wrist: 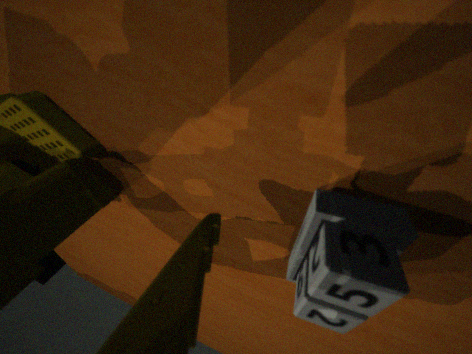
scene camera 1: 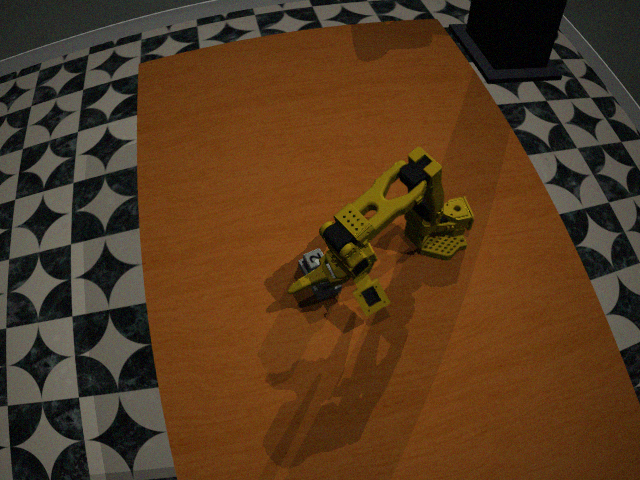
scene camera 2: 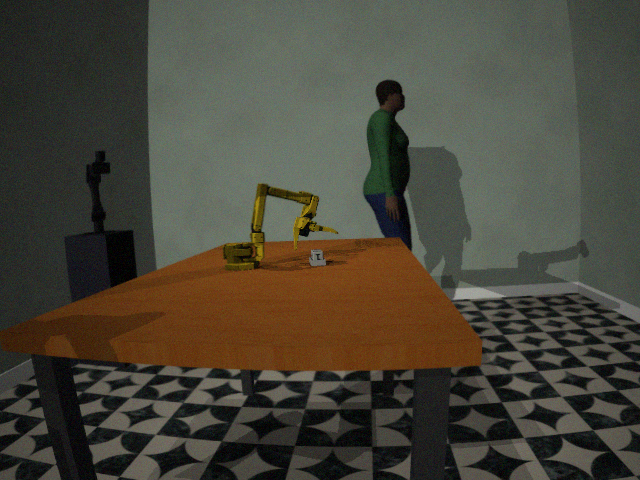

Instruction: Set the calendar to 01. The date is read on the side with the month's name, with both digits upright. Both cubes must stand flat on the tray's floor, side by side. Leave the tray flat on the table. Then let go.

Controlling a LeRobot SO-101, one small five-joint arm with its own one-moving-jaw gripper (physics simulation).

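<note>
Two white cubes [wrist: 350, 280] [scene camera 2: 316, 254] stand side by side in the tray [wrist: 301, 245] [scene camera 2: 317, 262], which looks flat on the table. In the wrist view their top faces show 5 and 2, and the near cube's dark end shows 3. Their narrow left faces carry digits too slanted to read; the month's name is not readable. In scene camera 1 a 2 shows on top of one cube [scene camera 1: 312, 258]; the arm hides part of the other. My gripper [scene camera 2: 316, 240] [scene camera 1: 310, 283] is fully open and empty, above the tray. In the wrist view one notched jaw shows, left of the tray and apart from it.
The wooden table [scene camera 1: 217, 155] [scene camera 2: 258, 320] carries the yellow arm's base [scene camera 1: 444, 242] [scene camera 2: 240, 256]. Shadows of the arm fall across the wood. A dark pedestal [scene camera 2: 100, 263] [scene camera 1: 516, 36] stands beyond the table, and a person in green [scene camera 2: 385, 155] stands behind it.
</note>
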